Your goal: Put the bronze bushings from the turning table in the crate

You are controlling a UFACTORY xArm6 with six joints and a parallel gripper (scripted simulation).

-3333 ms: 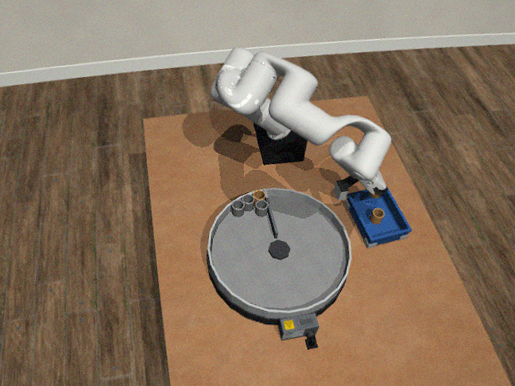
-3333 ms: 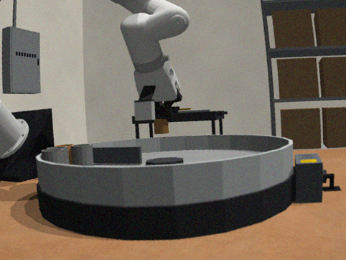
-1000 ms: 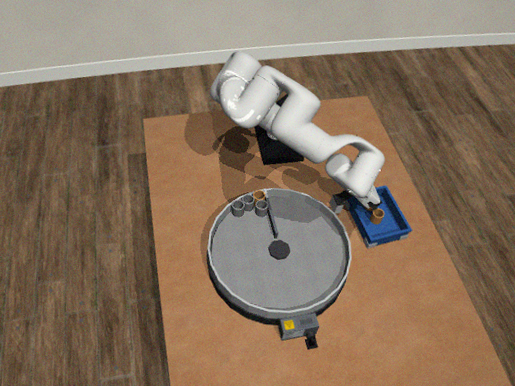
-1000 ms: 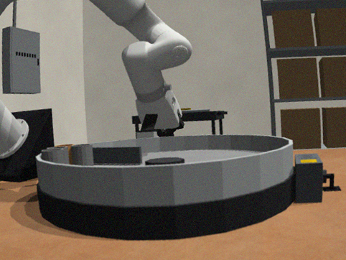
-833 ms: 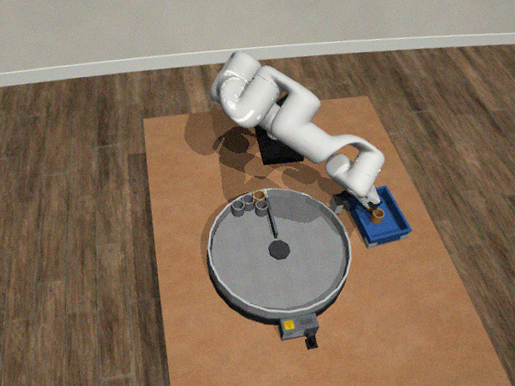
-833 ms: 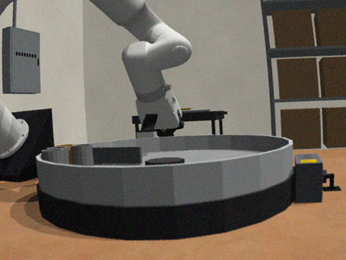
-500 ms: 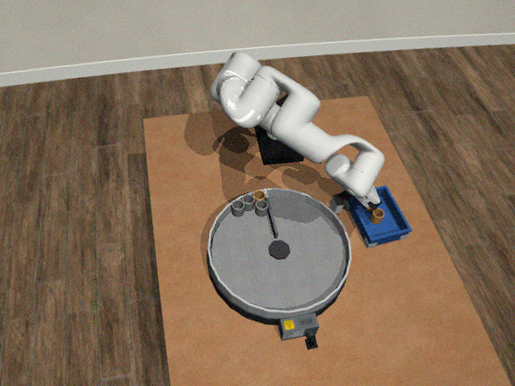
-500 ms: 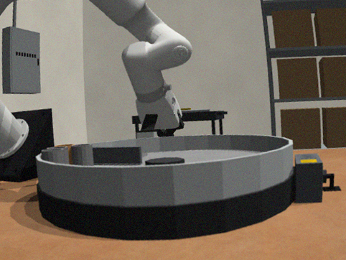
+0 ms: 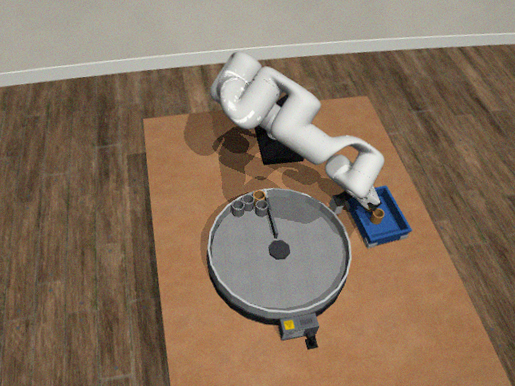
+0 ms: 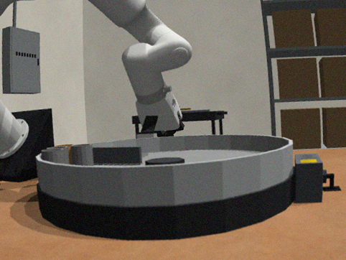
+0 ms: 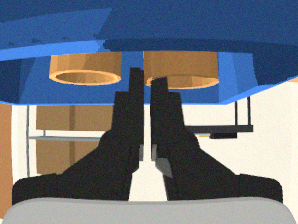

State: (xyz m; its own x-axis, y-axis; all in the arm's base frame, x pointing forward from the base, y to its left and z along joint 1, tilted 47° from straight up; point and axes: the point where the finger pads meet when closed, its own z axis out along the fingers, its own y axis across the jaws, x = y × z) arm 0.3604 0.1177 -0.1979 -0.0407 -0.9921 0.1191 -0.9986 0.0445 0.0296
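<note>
My hand is 3 cm short of the blue crate, 1 cm to the right of it and 4 cm above it. Also, from my hand: turning table 13 cm ahead, 35 cm to the right, 2 cm below.
</note>
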